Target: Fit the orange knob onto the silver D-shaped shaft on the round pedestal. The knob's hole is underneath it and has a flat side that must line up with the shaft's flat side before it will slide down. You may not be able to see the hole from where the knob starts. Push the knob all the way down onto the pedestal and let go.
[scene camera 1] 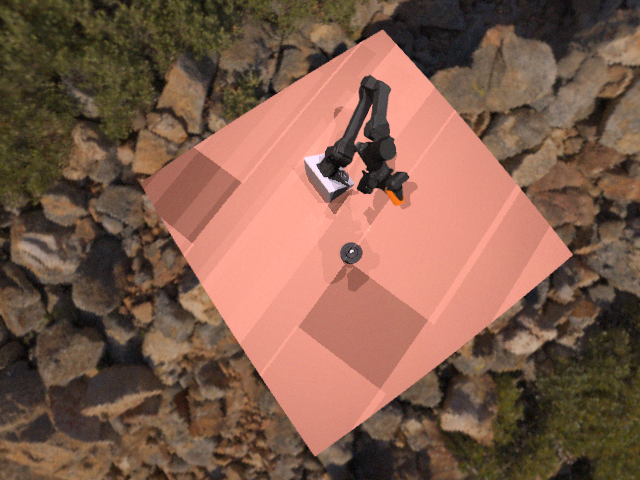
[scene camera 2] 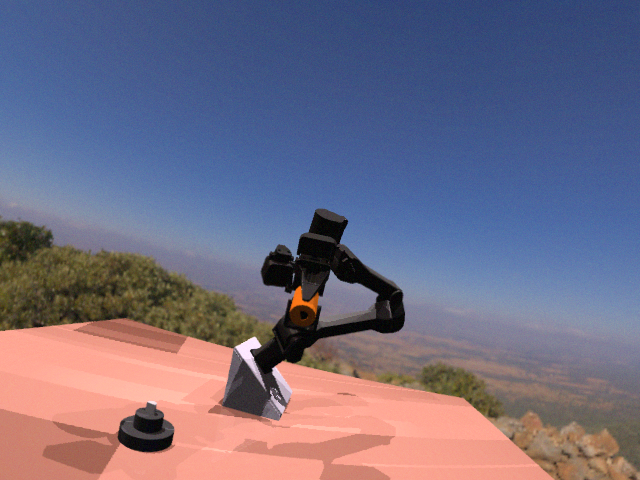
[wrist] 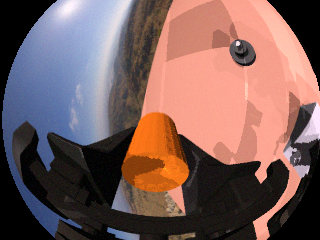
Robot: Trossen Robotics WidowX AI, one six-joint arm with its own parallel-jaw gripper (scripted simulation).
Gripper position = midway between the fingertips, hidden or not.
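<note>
The gripper (scene camera 2: 303,312) carries an orange knob (wrist: 155,161). A black round pedestal (scene camera 2: 146,431) is visible too. Scene camera 1 also shows the gripper (scene camera 1: 398,199), as does the wrist view, with the gripper at (wrist: 156,134).
</note>
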